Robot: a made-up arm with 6 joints.
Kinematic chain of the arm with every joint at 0, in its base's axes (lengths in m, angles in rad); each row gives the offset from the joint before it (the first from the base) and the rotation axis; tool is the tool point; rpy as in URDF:
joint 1: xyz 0 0 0.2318 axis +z
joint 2: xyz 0 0 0 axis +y
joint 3: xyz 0.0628 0 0.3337 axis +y
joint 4: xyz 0.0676 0 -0.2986 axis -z
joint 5: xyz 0 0 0 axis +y
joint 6: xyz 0.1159 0 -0.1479 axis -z
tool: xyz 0 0 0 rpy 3.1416 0 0
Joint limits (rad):
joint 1: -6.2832..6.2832
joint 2: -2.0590..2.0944
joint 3: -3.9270..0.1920
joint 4: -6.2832..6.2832
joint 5: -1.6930..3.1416
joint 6: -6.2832..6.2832
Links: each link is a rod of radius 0.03 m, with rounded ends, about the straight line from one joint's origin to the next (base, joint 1, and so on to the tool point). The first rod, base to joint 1, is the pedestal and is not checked.
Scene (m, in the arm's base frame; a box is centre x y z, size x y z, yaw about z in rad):
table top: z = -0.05
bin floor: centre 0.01 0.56 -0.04 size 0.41 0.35 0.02 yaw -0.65
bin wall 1: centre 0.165 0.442 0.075 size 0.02 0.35 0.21 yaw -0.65
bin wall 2: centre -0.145 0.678 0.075 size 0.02 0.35 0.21 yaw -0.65
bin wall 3: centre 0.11 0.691 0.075 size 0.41 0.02 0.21 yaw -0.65
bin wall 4: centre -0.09 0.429 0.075 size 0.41 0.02 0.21 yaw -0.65
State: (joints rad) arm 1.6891 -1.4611 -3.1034 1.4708 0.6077 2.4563
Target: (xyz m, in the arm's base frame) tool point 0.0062 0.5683 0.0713
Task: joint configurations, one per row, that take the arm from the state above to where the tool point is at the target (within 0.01 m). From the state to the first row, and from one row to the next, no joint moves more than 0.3 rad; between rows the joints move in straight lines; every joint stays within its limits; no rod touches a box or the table.
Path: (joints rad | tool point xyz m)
1: 1.6741 -1.1937 -2.8683 1.4734 0.6113 2.4563 | 0.0837 -0.7108 0.6529
2: 1.6591 -0.9263 -2.6332 1.4761 0.6149 2.4563 | 0.0524 -0.4862 0.8991
3: 1.6441 -0.6588 -2.3980 1.4787 0.6184 2.4563 | 0.0219 -0.1805 1.0245
4: 1.6292 -0.3914 -2.1629 1.4814 0.6220 2.4563 | -0.0004 0.1436 1.0069
5: 1.6142 -0.1240 -1.9278 1.4840 0.6256 2.4563 | -0.0109 0.4206 0.8562
6: 1.5992 0.1434 -1.6927 1.4867 0.6292 2.4563 | -0.0103 0.5975 0.6108
7: 1.5842 0.4108 -1.4576 1.4893 0.6327 2.4563 | -0.0027 0.6461 0.3282
8: 1.5692 0.6782 -1.2225 1.4920 0.6363 2.4563 | 0.0062 0.5683 0.0713

